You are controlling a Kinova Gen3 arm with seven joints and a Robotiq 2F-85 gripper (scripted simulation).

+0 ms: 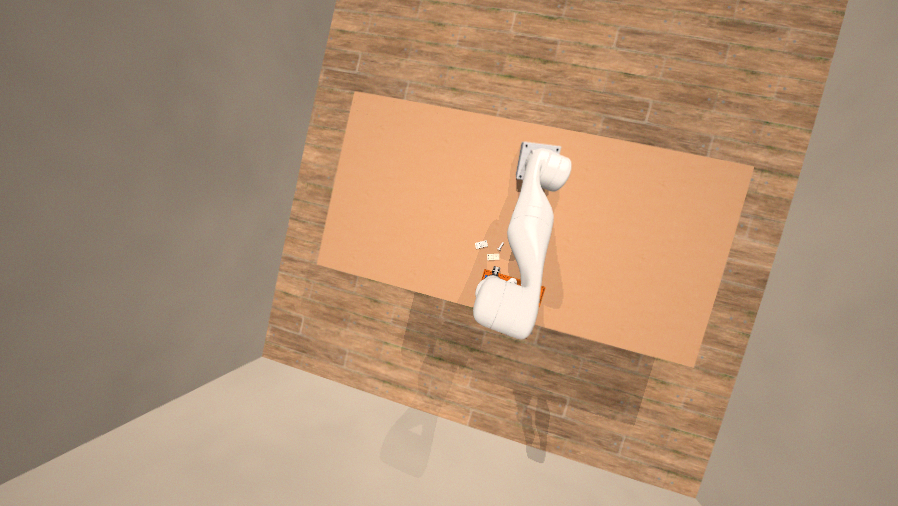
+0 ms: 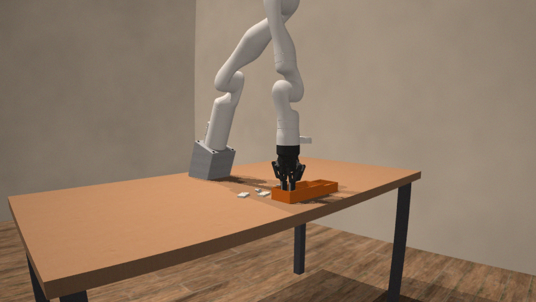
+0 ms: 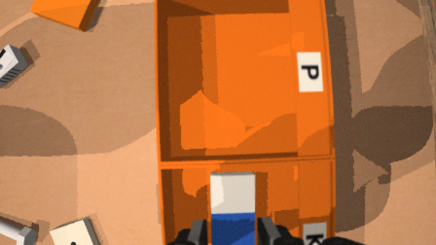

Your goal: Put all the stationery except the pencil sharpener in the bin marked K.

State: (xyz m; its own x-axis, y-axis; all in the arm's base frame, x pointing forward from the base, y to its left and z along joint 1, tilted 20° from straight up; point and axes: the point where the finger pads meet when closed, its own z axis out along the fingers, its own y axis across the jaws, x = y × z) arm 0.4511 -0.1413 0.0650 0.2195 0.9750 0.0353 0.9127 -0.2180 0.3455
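Now: the blue eraser 1 cm to the left of my hand and 2 cm below it. Round my hand: tray 3 cm ahead, 8 cm to the left, 2 cm below; then pencil sharpener 12 cm behind, 13 cm to the left, 3 cm below; then small bolt 14 cm behind, 3 cm to the left, 3 cm below.
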